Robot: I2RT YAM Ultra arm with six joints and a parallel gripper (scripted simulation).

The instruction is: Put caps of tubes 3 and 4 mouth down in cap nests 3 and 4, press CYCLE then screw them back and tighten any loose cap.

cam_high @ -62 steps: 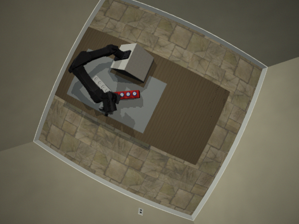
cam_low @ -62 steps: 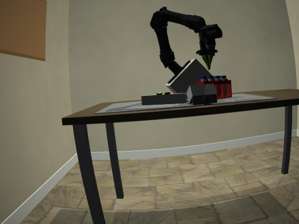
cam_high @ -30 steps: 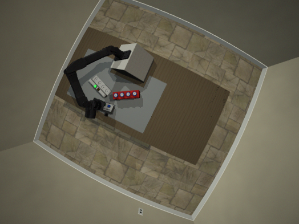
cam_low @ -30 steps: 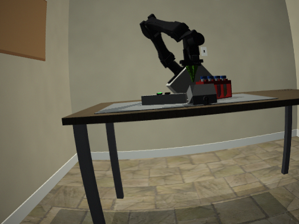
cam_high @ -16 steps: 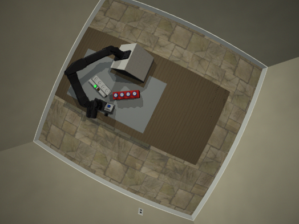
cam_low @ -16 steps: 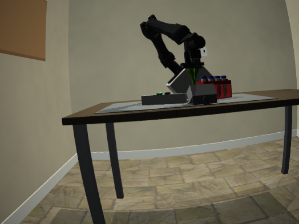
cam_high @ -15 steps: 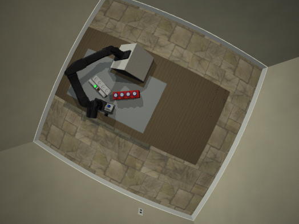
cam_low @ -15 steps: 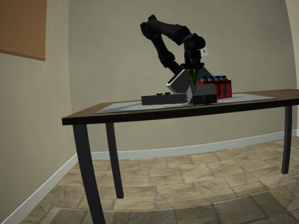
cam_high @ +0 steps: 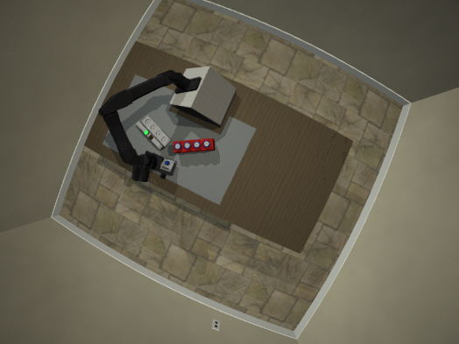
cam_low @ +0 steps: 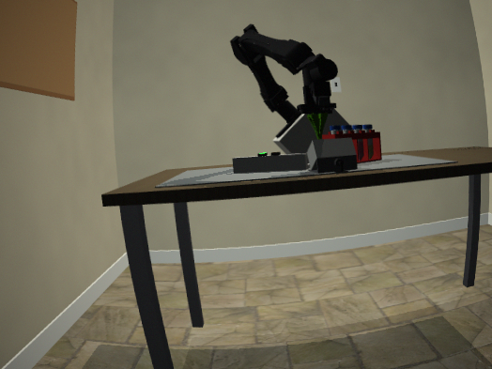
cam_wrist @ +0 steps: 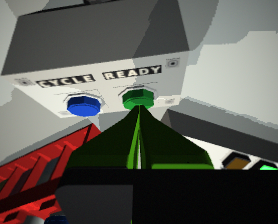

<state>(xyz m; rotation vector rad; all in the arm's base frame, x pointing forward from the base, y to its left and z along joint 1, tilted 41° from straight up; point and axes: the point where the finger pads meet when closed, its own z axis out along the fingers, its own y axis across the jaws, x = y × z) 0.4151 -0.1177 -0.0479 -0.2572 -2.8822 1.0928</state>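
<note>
Now: hand 2 cm above the green key. Also, from my hand: blue key: 5 cm to the left, 2 cm below; cap 3: 14 cm to the left, 12 cm behind, 3 cm above; cap 4: 11 cm behind, 9 cm to the left, 3 cm above.
</note>
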